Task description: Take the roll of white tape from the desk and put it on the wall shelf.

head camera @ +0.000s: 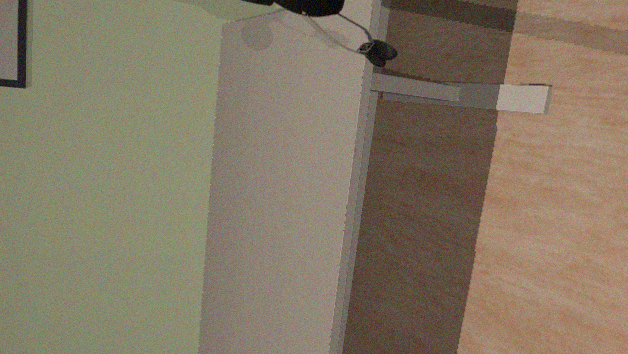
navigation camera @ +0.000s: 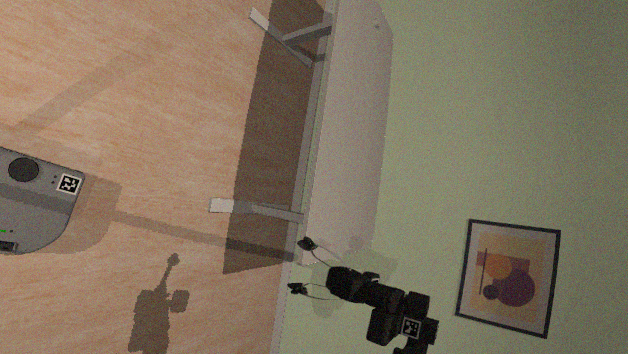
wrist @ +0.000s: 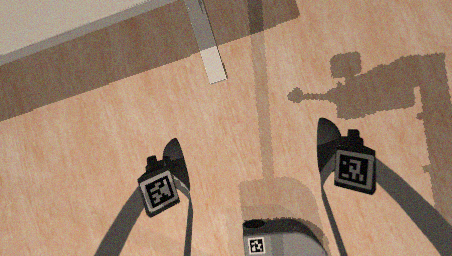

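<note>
The desk (head camera: 280,175) (navigation camera: 350,135) (wrist: 65,20) has a long pale top and stands against the green wall. The roll of white tape does not show in these views, nor does the wall shelf. My gripper (navigation camera: 302,266) (wrist: 248,147) is open, with floor showing between its fingers. In the navigation camera view it is by the desk's near end. In the head camera view one fingertip shows over the desk's front edge at the top, and the other is hidden or out of view. In the wrist view the desk is at the upper left, beyond the fingers.
A white-ended desk foot (head camera: 522,98) (navigation camera: 221,205) (wrist: 214,65) sticks out over the wooden floor. My grey base (navigation camera: 40,210) (wrist: 285,242) stands on the floor in front of the desk. A framed picture (navigation camera: 515,287) hangs on the wall. A tiny mark near the desk's far end is too small to tell.
</note>
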